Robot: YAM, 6 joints.
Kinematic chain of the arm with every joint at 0, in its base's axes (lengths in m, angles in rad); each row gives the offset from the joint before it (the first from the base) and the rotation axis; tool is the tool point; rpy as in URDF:
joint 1: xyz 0 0 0.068 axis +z
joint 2: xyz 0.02 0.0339 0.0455 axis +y
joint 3: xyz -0.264 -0.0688 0 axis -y
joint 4: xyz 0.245 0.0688 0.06 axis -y
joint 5: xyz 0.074 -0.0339 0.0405 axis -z
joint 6: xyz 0.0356 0 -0.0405 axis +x
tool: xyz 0 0 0 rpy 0 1.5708 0
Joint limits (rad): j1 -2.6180..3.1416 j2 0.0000..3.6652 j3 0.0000..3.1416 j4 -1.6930..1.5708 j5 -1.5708..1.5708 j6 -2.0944..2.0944
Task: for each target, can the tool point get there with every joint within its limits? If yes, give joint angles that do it. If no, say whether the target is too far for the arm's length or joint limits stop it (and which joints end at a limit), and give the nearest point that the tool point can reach.
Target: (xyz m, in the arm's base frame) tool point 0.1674 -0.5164 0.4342
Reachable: yes | joints -1.2193 2.4579 2.7375 0.0029 0.6202 -0.2119
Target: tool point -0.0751 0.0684 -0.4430
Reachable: no: joint limits stop it (at a limit: joint 2) | nearest point -0.0963 0.0877 -0.3604 | short by 0.087 m
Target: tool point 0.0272 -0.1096 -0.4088
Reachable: no: joint limits stop it (at a limit: joint 2) | nearest point 0.0313 -0.1260 -0.3603 | short by 0.051 m
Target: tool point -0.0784 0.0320 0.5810
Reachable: yes | joints -0.7964 0.7166 1.4927 1.1701 1.2376 1.1284
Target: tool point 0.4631 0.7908 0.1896
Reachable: no: too far | nearest point 0.3252 0.5554 0.1664 | short by 0.274 m
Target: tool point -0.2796 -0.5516 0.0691
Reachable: yes | joints -2.0455 2.9124 2.2687 0.5953 -0.0975 0.4043
